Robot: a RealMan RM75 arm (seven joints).
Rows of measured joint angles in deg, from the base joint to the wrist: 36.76 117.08 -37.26 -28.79 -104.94 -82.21 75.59; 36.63 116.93 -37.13 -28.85 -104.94 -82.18 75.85; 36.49 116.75 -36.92 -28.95 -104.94 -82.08 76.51; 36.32 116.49 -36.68 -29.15 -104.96 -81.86 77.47; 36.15 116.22 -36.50 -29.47 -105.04 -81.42 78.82; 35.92 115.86 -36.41 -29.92 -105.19 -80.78 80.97; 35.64 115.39 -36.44 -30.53 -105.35 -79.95 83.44; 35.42 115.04 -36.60 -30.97 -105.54 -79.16 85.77; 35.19 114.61 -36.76 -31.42 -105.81 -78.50 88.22; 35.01 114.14 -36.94 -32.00 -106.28 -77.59 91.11
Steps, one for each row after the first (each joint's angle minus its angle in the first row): -0.13 -0.15 0.13 -0.06 0.00 0.03 0.26; -0.27 -0.33 0.34 -0.16 0.00 0.13 0.92; -0.44 -0.59 0.58 -0.36 -0.02 0.35 1.88; -0.61 -0.86 0.76 -0.68 -0.10 0.79 3.23; -0.84 -1.22 0.85 -1.13 -0.25 1.43 5.38; -1.12 -1.69 0.82 -1.74 -0.41 2.26 7.85; -1.34 -2.04 0.66 -2.18 -0.60 3.05 10.18; -1.57 -2.47 0.50 -2.63 -0.87 3.71 12.63; -1.75 -2.94 0.32 -3.21 -1.34 4.62 15.52
